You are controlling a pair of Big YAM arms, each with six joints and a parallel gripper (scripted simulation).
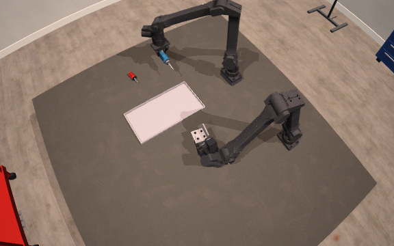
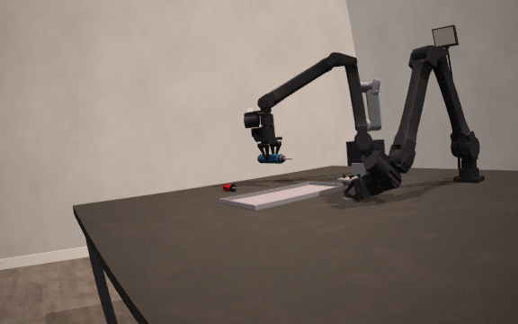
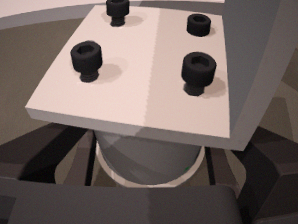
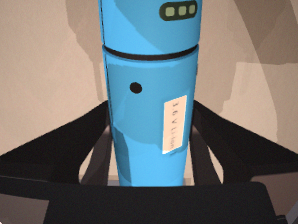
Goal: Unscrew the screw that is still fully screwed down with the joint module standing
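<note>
The white bracket plate is 5 cm above my left hand. Round my left hand: red tool 9 cm ahead, 58 cm to the right, 1 cm below; flat white tray 6 cm ahead, 26 cm to the right, 2 cm below.
</note>
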